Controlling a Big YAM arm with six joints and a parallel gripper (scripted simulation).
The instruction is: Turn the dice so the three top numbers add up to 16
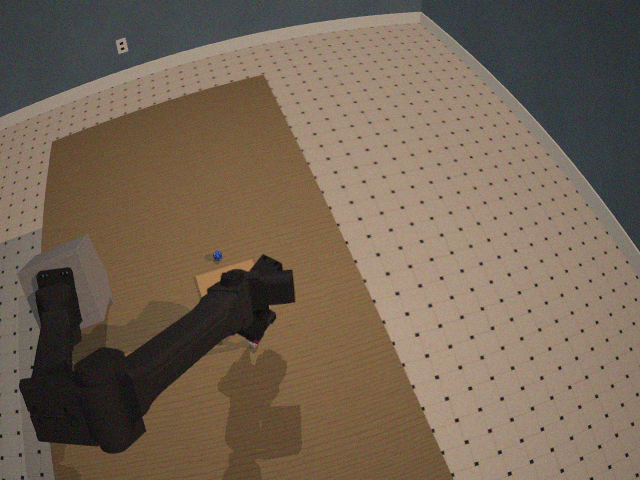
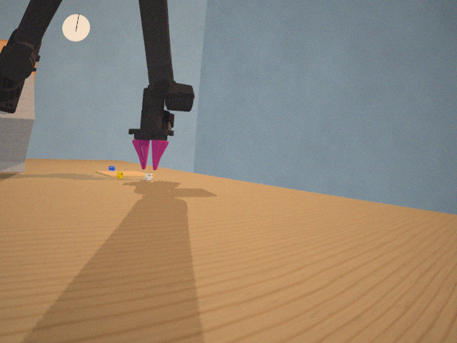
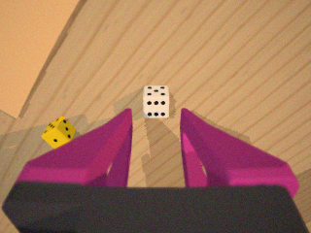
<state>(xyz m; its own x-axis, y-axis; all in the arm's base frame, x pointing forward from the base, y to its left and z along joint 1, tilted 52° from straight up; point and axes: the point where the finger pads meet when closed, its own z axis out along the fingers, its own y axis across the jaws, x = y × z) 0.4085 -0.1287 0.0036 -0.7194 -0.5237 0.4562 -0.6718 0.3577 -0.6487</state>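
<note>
My gripper is now 30 mm above the white die. Round my hand: mat 20 mm behind, 140 mm to the left, 30 mm below; blue die 30 mm behind, 240 mm to the left, 30 mm below; yellow die 70 mm behind, 30 mm to the left, 30 mm below.
</note>
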